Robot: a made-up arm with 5 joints.
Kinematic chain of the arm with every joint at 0, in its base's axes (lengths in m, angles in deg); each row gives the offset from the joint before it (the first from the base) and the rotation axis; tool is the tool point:
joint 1: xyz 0 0 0.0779 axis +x
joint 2: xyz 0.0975 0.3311 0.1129 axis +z
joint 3: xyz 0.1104 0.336 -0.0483 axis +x
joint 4: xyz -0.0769 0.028 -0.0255 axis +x
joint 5: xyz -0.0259 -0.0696 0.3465 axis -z
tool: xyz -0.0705 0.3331 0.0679
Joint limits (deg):
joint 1: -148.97..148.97
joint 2: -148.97..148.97
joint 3: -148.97..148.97
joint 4: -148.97..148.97
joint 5: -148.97..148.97
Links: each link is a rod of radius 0.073 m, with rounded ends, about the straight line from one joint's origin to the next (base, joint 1, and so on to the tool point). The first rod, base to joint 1, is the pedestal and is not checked.
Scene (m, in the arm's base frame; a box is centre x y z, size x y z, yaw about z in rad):
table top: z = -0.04
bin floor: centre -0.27 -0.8 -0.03 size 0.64 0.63 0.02 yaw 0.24
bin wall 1: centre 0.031 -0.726 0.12 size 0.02 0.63 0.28 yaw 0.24
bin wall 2: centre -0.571 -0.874 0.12 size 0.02 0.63 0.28 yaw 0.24
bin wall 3: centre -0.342 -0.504 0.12 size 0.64 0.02 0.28 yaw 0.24
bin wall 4: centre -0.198 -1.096 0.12 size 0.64 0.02 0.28 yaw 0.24
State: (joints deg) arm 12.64 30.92 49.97 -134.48 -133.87
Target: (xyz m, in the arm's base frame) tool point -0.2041 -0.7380 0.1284
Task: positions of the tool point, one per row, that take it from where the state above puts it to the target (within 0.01 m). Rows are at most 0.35 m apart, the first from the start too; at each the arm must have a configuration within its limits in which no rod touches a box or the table.
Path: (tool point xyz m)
1: -0.4406 0.4810 0.9049
2: -0.4241 0.1664 0.9821
3: -0.3975 -0.1428 0.9490
4: -0.3611 -0.4100 0.8190
5: -0.3159 -0.6067 0.6171
6: -0.2630 -0.7170 0.3755
7: -0.2041 -0.7380 0.1284

